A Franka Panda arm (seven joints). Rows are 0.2 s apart.
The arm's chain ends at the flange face. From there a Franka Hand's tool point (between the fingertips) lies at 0.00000 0.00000 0.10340 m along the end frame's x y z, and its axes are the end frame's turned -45 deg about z.
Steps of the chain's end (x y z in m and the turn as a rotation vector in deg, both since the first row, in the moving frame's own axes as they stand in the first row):
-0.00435 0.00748 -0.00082 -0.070 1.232 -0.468
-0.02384 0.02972 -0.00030 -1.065 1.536 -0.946
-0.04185 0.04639 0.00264 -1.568 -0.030 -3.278
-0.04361 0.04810 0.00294 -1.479 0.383 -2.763
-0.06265 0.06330 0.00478 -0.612 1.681 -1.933
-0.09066 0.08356 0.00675 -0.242 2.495 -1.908
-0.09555 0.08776 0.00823 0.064 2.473 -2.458
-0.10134 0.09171 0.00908 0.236 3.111 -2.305
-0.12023 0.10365 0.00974 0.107 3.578 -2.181
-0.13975 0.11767 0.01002 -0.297 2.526 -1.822
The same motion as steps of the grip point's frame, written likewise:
-0.00688 0.00387 -0.00084 -0.921 0.822 -0.468
-0.03724 0.00747 -0.00036 -1.839 0.333 -0.946
-0.06438 0.00523 0.00260 -1.088 -1.130 -3.278
-0.06619 0.00558 0.00290 -1.317 -0.775 -2.763
-0.08765 0.00336 0.00473 -1.621 0.756 -1.933
-0.12026 -0.00158 0.00665 -1.935 1.593 -1.908
-0.12632 -0.00251 0.00813 -1.703 1.794 -2.458
-0.13217 -0.00323 0.00893 -2.033 2.367 -2.305
-0.15352 -0.00739 0.00954 -2.454 2.606 -2.181
-0.17912 -0.01206 0.00992 -1.996 1.576 -1.822

